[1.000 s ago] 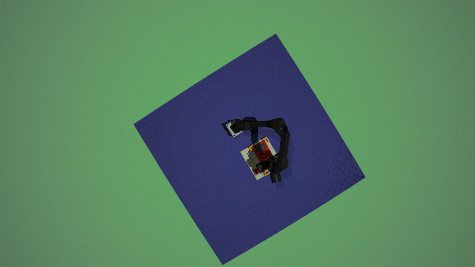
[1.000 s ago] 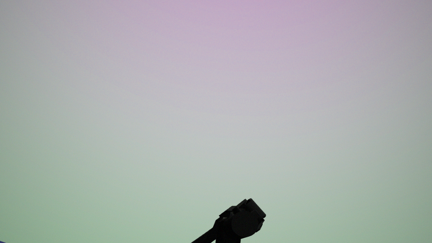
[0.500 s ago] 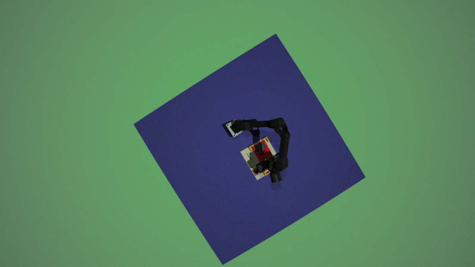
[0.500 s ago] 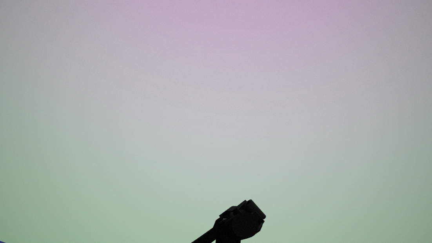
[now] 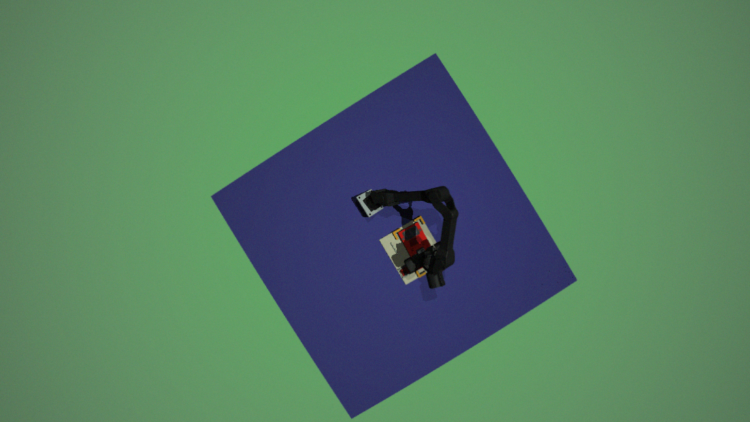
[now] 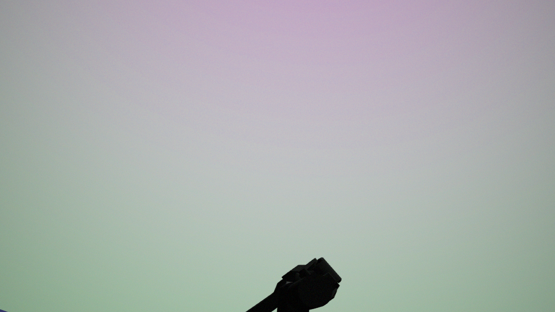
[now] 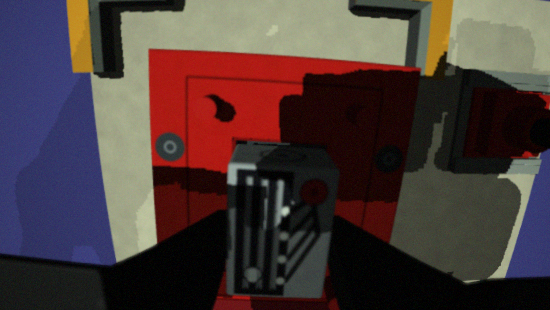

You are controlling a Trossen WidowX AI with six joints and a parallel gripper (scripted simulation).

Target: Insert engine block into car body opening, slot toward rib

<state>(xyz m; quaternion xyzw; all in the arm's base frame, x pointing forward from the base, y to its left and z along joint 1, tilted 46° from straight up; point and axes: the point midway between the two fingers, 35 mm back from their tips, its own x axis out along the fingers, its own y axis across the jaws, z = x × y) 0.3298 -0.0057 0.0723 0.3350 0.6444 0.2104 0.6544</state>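
Now: the grey fixture 3 cm behind my gripper tip, 1 cm to the right of it and 3 cm below it. From my gripper tip the other things lie so: grey engine block: 1 cm below.
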